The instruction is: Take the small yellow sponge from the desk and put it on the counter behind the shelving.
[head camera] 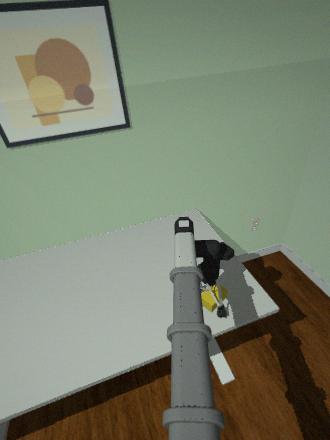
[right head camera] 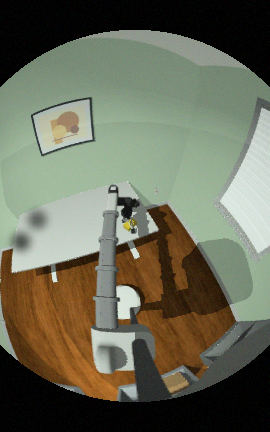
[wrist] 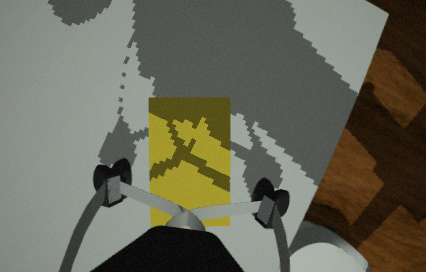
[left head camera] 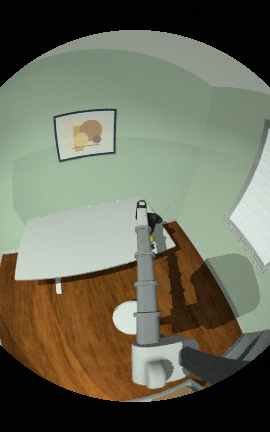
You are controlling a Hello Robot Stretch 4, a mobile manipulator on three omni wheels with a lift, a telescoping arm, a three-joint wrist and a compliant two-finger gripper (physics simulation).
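Seen in the pictures: gripper, fingertip midpoint: point(head camera: 209, 303) point(right head camera: 127, 227) point(wrist: 192, 184); robot's base, link origin: point(right head camera: 122, 301) point(left head camera: 131, 316).
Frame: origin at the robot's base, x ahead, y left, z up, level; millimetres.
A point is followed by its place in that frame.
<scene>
The yellow sponge point(head camera: 208, 301) @(z 737, x 615, y -81 mm) point(left head camera: 151, 239) @(z 736, x 638, y -129 mm) point(right head camera: 128, 226) @(z 737, x 612, y -95 mm) point(wrist: 190, 165) @(z 737, x 650, y -105 mm) lies flat on the white desk point(head camera: 100, 290) @(z 692, x 710, y 387 mm) point(left head camera: 75, 240) @(z 692, x 609, y 528 mm) point(right head camera: 75, 235) @(z 692, x 547, y 364 mm) point(wrist: 50, 100) @(z 692, x 786, y -48 mm), near its right end. My gripper point(head camera: 213, 299) @(z 695, x 633, y -88 mm) point(right head camera: 129, 225) @(z 695, x 633, y -88 mm) point(wrist: 192, 184) @(z 695, x 633, y -88 mm) is open above the sponge. In the wrist view one fingertip is to the left of the sponge and the other to the right, both apart from it, over its near half. The gripper's body hides the near part of the view. The arm covers part of the sponge's surroundings in the left head view. I cannot make out the counter.
A round white stool point(left head camera: 125, 317) @(z 187, x -1, y 67 mm) point(right head camera: 128, 300) @(z 187, x 20, y -77 mm) stands on the wooden floor in front of the desk. A grey-edged unit with a tan surface point(right head camera: 177, 381) shows at the bottom. A framed picture point(head camera: 62, 75) @(z 1481, x 1154, y 453 mm) hangs on the green wall behind the desk. The desk's right edge is close to the gripper.
</scene>
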